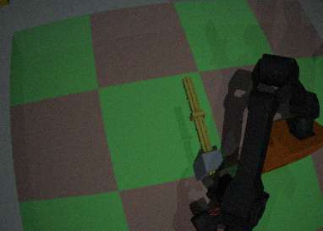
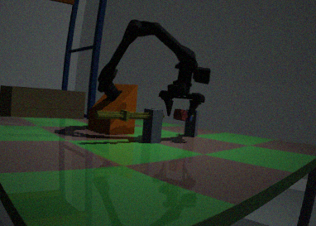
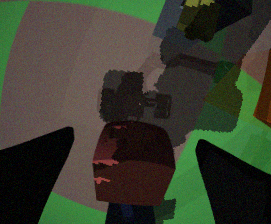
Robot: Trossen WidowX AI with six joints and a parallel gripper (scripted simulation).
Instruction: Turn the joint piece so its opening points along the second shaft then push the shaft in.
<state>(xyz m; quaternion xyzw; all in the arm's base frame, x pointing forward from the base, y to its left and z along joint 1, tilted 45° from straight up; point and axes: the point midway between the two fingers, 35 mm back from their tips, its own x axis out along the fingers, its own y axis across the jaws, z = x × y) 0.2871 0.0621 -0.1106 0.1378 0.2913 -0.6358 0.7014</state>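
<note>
Now: gripper tip 20 mm to the right of the square joint piece and 10 mm below it.
</note>
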